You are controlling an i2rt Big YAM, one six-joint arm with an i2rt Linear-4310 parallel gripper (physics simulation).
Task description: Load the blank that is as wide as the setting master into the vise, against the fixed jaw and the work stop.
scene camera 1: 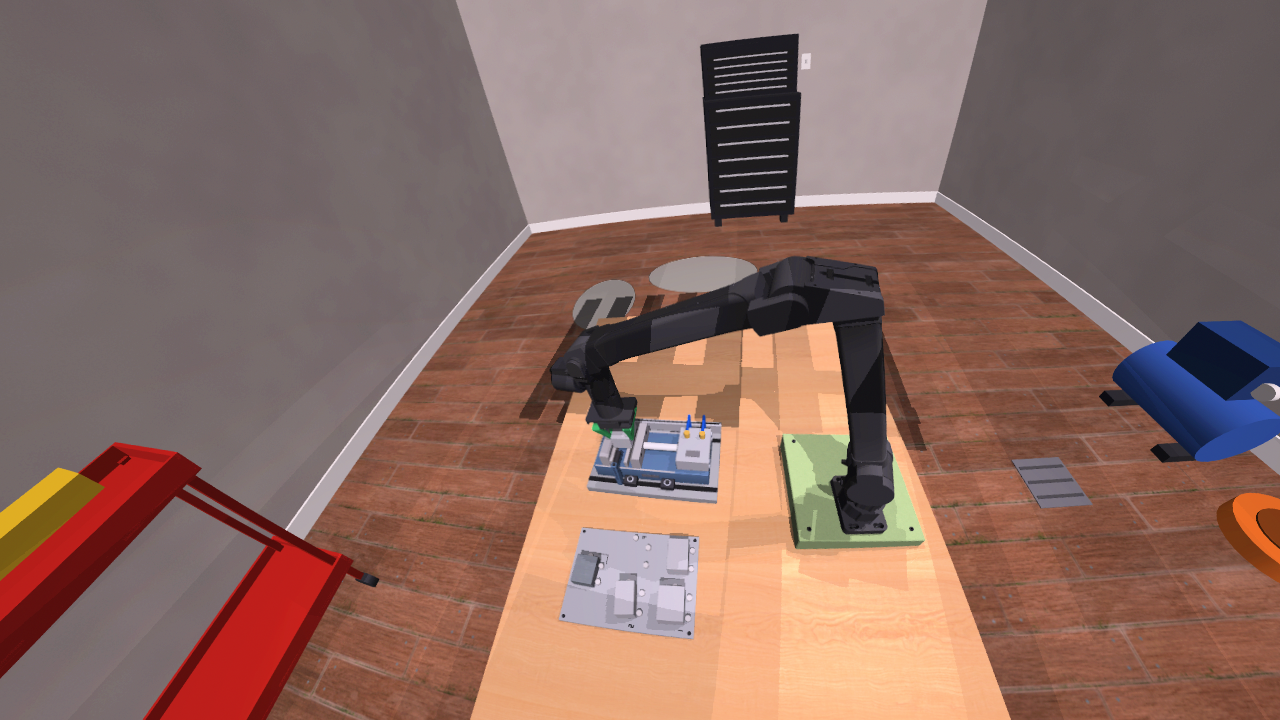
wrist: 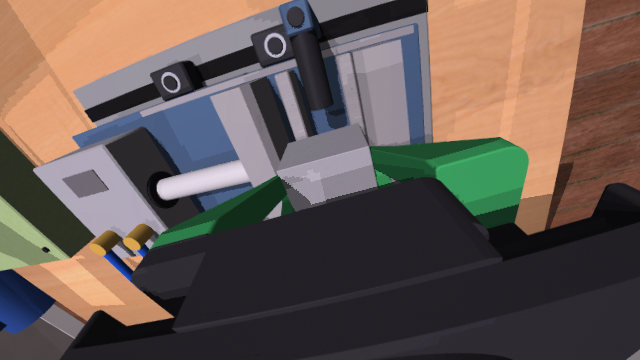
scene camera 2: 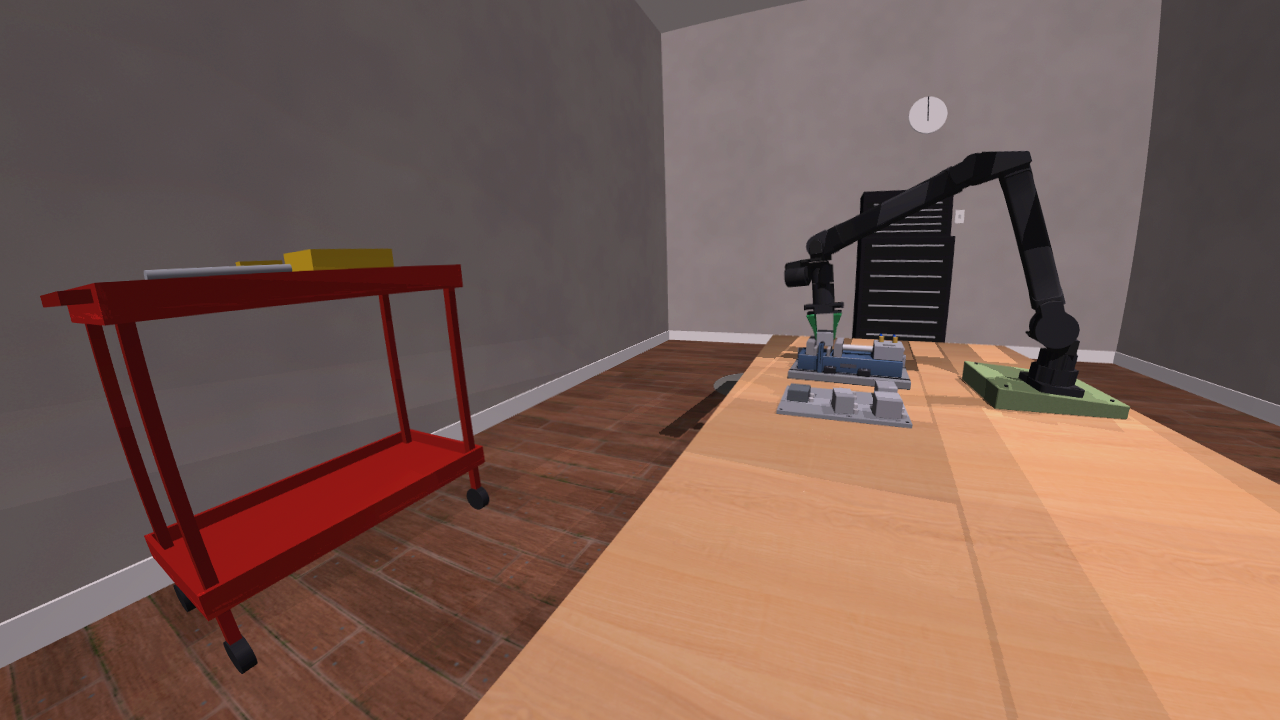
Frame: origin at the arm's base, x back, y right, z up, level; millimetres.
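Seen in the pictures: gripper, fingertip midpoint: [scene camera 1: 623, 438] [wrist: 329, 169] [scene camera 2: 825, 339]; arm's base at its link origin: [scene camera 1: 856, 505] [scene camera 2: 1048, 387].
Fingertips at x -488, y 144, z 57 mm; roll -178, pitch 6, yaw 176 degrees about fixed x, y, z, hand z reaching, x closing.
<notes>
Pixels of each thing's top centre, then the offset from my fingertips to it. "pt": a spot on its surface instead.
- light grey blank at its top centre: [wrist: 337, 211] [scene camera 1: 622, 427] [scene camera 2: 825, 331] dx +0, dy +13, dz +22 mm
- blue vise at its top centre: [wrist: 224, 197] [scene camera 1: 651, 438] [scene camera 2: 850, 339] dx +65, dy -5, dz +4 mm
- work stop at its top centre: [wrist: 311, 73] [scene camera 1: 616, 456] dx -9, dy -49, dz +1 mm
- dark grey block at its top centre: [scene camera 1: 584, 568] [scene camera 2: 799, 387] dx -56, dy -274, dz -62 mm
- grey plate at a spot on its surface: [scene camera 1: 657, 627] pt dx +94, dy -366, dz -87 mm
- vise screw at a spot on its surface: [wrist: 202, 181] pt dx +84, dy -14, dz -9 mm
My gripper [scene camera 1: 618, 436] [scene camera 2: 824, 331] [wrist: 329, 169] has green fingers and is shut on a light grey blank [wrist: 327, 147], low at the outer end of the blue vise [scene camera 1: 648, 475] [scene camera 2: 861, 365] [wrist: 187, 125]. In the wrist view the blank overlaps the gap between the moving jaw [wrist: 237, 125] and the fixed jaw [wrist: 385, 95]. The work stop [wrist: 312, 72], a black rod on a blue block, points towards the blank. I cannot tell whether they touch. The blank's underside and seating are hidden. A dark grey block [scene camera 1: 586, 567] [scene camera 2: 798, 392], possibly the setting master, sits on the grey plate [scene camera 1: 657, 627].
Several light grey blocks, among them one at the front [scene camera 1: 671, 600] [scene camera 2: 887, 404], stand on that plate, beside the vise. The vise screw [wrist: 202, 181] runs to a grey end block [wrist: 82, 182] with blue-and-gold fittings. The arm's green base [scene camera 1: 810, 501] [scene camera 2: 1056, 401] is right of the vise.
</notes>
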